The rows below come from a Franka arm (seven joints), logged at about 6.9 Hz.
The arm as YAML. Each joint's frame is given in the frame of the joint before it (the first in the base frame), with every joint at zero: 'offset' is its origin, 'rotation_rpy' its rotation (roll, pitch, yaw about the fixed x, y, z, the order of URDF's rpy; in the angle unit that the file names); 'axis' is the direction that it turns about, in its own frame. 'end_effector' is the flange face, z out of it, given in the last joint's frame.
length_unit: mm
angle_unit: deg
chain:
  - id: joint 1
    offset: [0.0, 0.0, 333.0]
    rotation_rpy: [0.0, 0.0, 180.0]
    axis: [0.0, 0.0, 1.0]
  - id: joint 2
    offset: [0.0, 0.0, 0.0]
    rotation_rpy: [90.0, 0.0, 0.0]
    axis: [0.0, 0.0, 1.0]
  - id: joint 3
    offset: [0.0, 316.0, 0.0]
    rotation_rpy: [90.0, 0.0, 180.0]
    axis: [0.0, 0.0, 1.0]
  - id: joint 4
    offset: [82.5, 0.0, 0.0]
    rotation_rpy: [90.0, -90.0, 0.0]
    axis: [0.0, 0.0, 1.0]
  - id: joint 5
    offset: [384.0, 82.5, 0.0]
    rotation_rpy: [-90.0, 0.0, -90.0]
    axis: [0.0, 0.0, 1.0]
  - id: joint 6
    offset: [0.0, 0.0, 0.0]
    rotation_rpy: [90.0, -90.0, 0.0]
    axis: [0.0, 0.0, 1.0]
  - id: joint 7
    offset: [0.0, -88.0, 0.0]
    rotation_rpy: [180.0, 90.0, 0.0]
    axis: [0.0, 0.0, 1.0]
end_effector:
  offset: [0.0, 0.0, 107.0]
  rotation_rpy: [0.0, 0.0, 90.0]
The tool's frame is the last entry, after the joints.
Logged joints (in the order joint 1, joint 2, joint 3, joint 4, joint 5, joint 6, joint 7), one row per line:
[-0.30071, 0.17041, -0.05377, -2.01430, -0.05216, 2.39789, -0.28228]
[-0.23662, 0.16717, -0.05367, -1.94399, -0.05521, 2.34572, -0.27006]
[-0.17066, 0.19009, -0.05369, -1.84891, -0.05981, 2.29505, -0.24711]
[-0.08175, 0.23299, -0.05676, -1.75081, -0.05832, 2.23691, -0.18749]
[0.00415, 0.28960, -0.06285, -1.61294, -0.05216, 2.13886, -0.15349]
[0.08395, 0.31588, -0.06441, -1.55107, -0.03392, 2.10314, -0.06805]
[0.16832, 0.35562, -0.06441, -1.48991, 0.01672, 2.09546, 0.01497]
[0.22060, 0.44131, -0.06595, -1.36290, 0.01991, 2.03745, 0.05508]
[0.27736, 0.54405, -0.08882, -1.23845, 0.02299, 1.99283, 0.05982]
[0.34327, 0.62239, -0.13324, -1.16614, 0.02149, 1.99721, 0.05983]
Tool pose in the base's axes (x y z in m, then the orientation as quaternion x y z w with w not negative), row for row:
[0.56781, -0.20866, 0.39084, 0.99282, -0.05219, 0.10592, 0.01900]
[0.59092, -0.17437, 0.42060, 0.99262, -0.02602, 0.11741, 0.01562]
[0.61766, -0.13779, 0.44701, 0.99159, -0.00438, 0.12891, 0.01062]
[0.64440, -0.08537, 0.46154, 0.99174, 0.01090, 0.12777, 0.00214]
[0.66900, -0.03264, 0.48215, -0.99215, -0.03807, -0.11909, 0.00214]
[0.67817, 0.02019, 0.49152, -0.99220, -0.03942, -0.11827, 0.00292]
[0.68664, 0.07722, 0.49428, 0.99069, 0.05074, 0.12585, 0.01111]
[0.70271, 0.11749, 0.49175, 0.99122, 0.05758, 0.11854, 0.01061]
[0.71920, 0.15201, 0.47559, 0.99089, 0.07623, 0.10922, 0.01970]
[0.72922, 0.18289, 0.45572, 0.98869, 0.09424, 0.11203, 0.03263]
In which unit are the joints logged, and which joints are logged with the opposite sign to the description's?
The joints are logged in radians. Opposite sign: joint 5.
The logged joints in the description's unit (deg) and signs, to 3 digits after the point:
[-17.229, 9.764, -3.081, -115.411, 2.989, 137.389, -16.173]
[-13.557, 9.578, -3.075, -111.382, 3.163, 134.400, -15.473]
[-9.778, 10.891, -3.076, -105.935, 3.427, 131.497, -14.158]
[-4.684, 13.349, -3.252, -100.314, 3.341, 128.166, -10.742]
[0.238, 16.593, -3.601, -92.415, 2.989, 122.548, -8.794]
[4.810, 18.099, -3.690, -88.870, 1.943, 120.501, -3.899]
[9.644, 20.376, -3.690, -85.366, -0.958, 120.061, 0.858]
[12.639, 25.285, -3.779, -78.088, -1.141, 116.737, 3.156]
[15.892, 31.172, -5.089, -70.958, -1.317, 114.181, 3.427]
[19.668, 35.660, -7.634, -66.815, -1.231, 114.432, 3.428]

